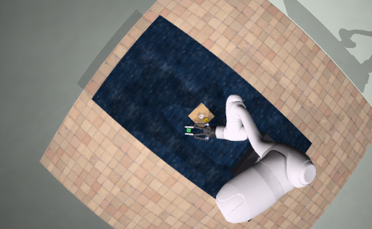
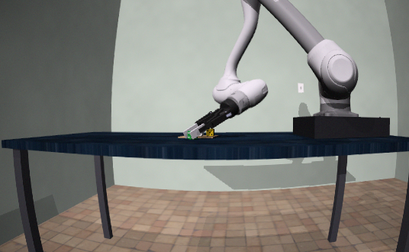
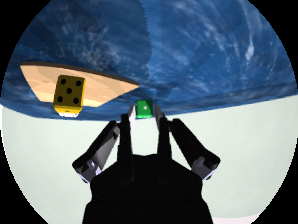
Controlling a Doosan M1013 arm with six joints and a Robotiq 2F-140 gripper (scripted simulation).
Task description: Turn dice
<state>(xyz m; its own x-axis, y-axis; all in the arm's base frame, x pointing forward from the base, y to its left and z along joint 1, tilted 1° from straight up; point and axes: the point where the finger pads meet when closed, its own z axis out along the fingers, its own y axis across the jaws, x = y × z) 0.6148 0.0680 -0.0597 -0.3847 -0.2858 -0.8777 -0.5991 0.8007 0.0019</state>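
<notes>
Right now my hand is 10 mm short of the green die and 10 mm above it. From my hand the other things lie so: white die (10 mm behind, 130 mm to the right, 10 mm below); yellow die (50 mm behind, 130 mm to the right, 10 mm below); tan mat (10 mm behind, 130 mm to the right, 30 mm below).
</notes>
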